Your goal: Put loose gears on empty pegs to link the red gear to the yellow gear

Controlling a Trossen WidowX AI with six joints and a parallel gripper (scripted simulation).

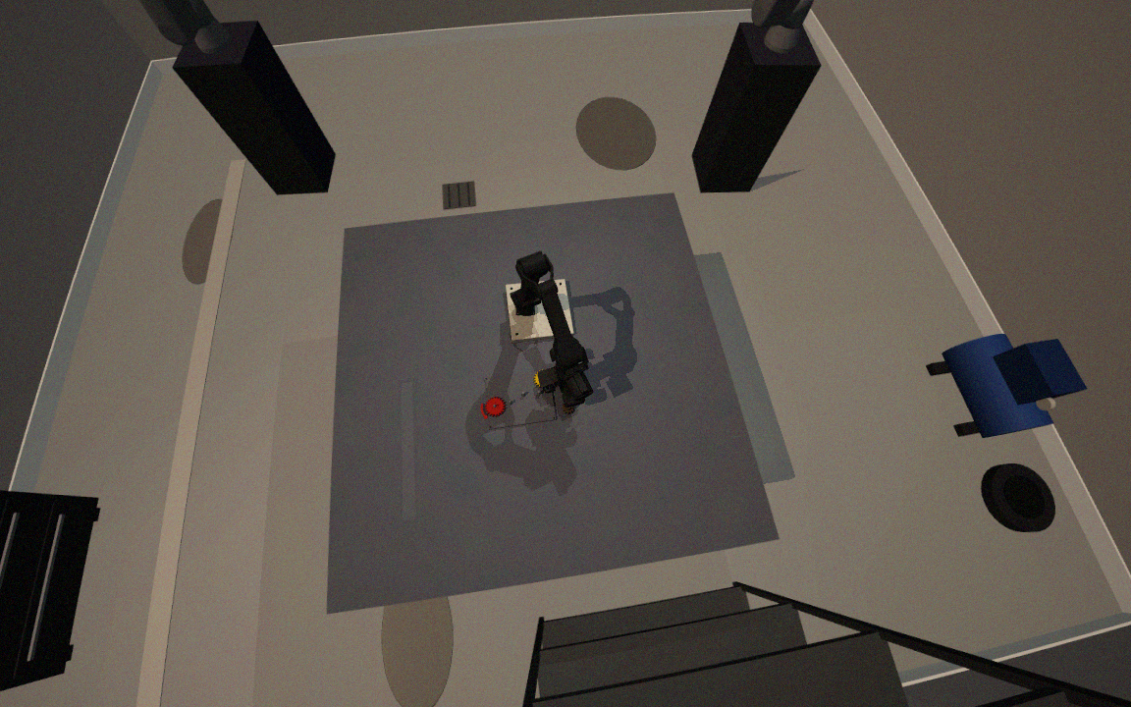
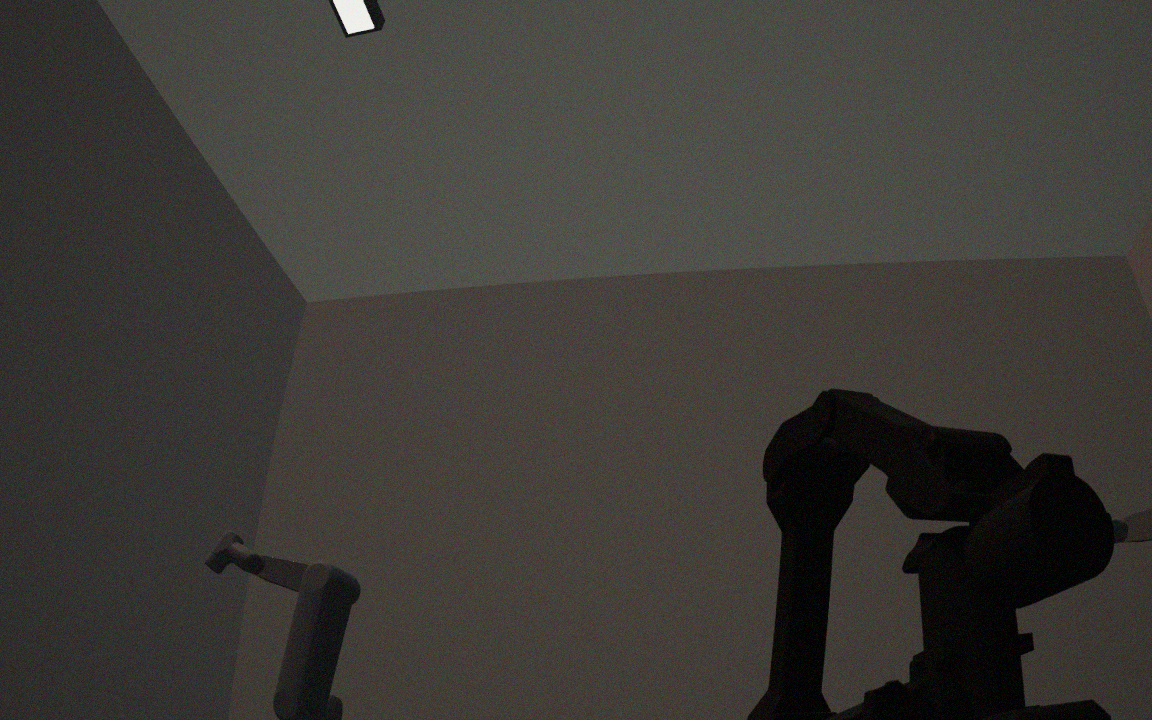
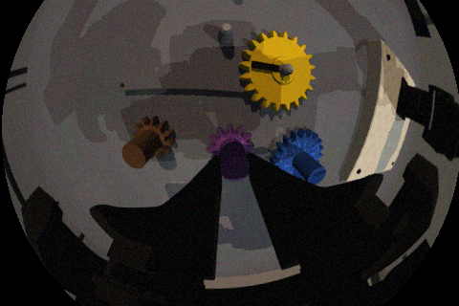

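Right now the red gear is 6 cm ahead of my gripper tip, 23 cm to the right of it and 1 cm below it. The rest, counted from my gripper tip: brown gear (7 cm ahead, 1 cm below); then yellow gear (3 cm behind, 7 cm to the right, 1 cm below); then purple gear (1 cm below).
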